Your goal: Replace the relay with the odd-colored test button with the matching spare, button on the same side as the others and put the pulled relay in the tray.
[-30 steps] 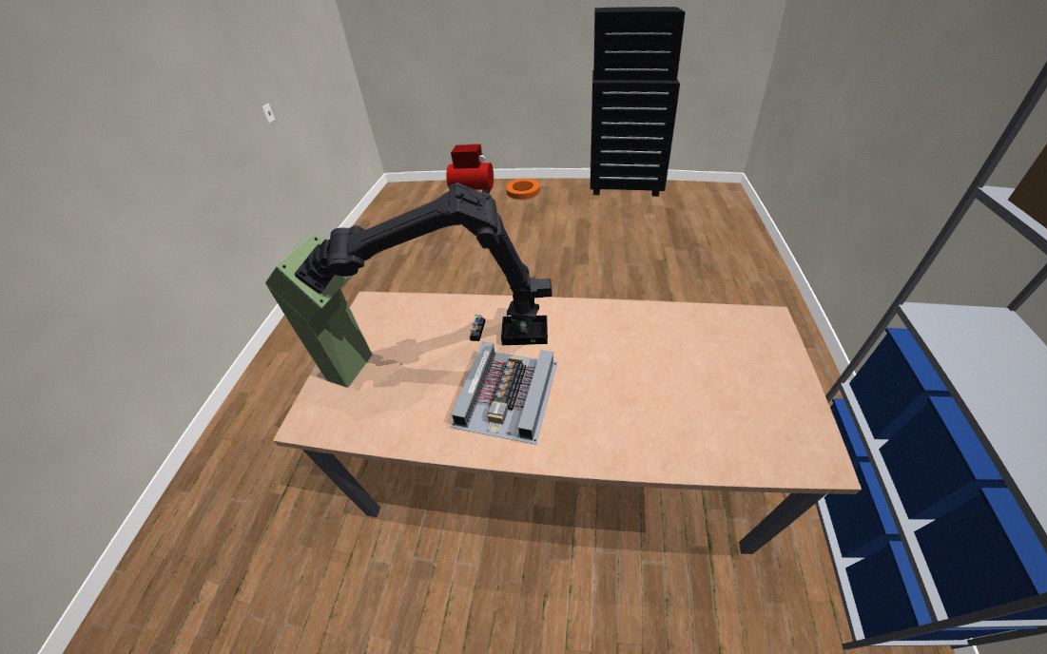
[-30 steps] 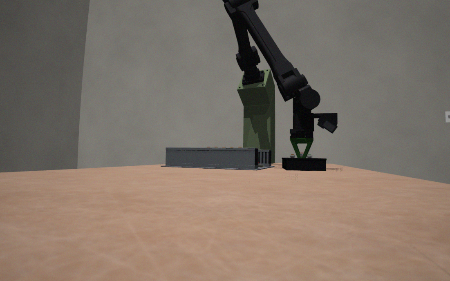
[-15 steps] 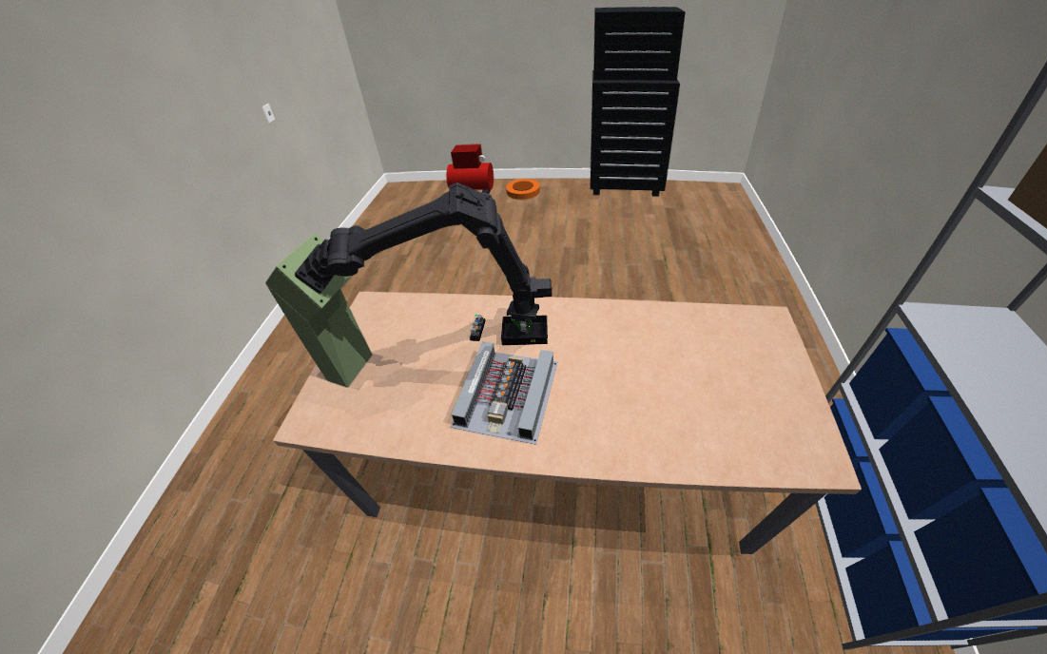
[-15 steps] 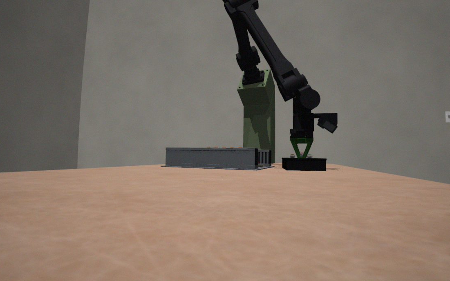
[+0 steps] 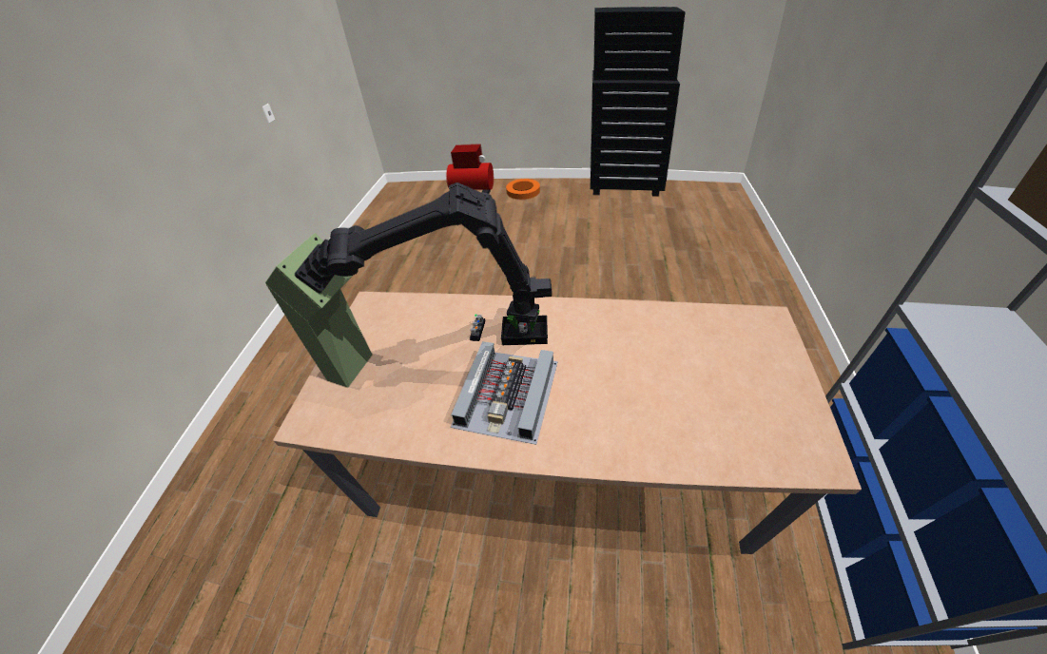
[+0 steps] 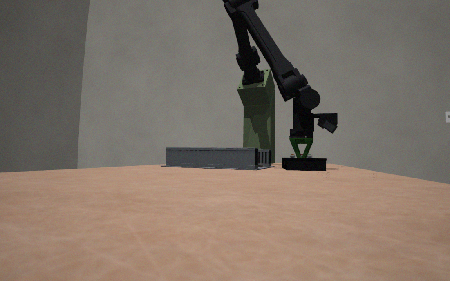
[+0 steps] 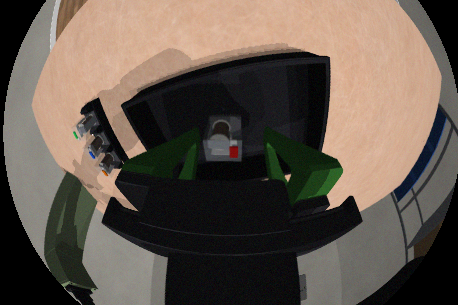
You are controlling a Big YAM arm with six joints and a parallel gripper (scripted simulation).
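Now: hand 1 cm above the black tray.
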